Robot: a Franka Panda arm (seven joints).
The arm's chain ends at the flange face. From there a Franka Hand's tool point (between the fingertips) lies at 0.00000 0.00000 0.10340 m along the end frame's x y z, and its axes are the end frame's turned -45 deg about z.
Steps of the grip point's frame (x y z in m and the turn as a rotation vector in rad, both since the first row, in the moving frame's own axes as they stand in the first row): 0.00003 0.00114 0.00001 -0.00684 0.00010 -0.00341; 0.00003 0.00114 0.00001 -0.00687 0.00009 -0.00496; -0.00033 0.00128 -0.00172 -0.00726 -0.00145 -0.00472; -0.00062 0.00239 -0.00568 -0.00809 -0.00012 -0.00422; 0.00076 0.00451 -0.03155 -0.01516 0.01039 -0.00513; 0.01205 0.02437 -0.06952 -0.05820 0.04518 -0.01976; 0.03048 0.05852 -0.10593 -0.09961 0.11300 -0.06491
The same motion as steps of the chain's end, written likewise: 0.00032 0.00029 0.00001 -0.00477 0.00491 -0.00341; 0.00032 0.00029 0.00001 -0.00479 0.00492 -0.00496; 0.00025 0.00050 -0.00172 -0.00616 0.00411 -0.00472; 0.00067 0.00153 -0.00568 -0.00581 0.00564 -0.00422; 0.00186 0.00231 -0.03153 -0.00337 0.01807 -0.00513; 0.01819 0.00784 -0.06924 -0.00921 0.07310 -0.01976; 0.04749 0.02131 -0.10476 0.00947 0.15034 -0.06491
